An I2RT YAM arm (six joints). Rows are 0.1 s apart.
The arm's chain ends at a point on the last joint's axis. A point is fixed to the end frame.
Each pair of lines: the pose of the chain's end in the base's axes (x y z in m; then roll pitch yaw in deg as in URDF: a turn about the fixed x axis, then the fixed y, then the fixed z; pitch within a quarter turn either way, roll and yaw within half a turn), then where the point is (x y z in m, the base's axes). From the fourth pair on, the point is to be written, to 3 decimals.
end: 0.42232 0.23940 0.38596 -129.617 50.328 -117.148
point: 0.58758 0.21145 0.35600
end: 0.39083 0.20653 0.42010 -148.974 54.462 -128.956
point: 0.55159 0.19615 0.36498
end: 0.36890 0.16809 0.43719 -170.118 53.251 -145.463
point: 0.51859 0.16935 0.35607
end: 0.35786 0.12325 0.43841 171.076 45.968 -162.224
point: 0.488 0.132 0.329
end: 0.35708 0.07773 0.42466 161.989 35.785 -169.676
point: 0.463 0.092 0.292
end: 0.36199 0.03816 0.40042 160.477 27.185 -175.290
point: 0.448 0.045 0.253
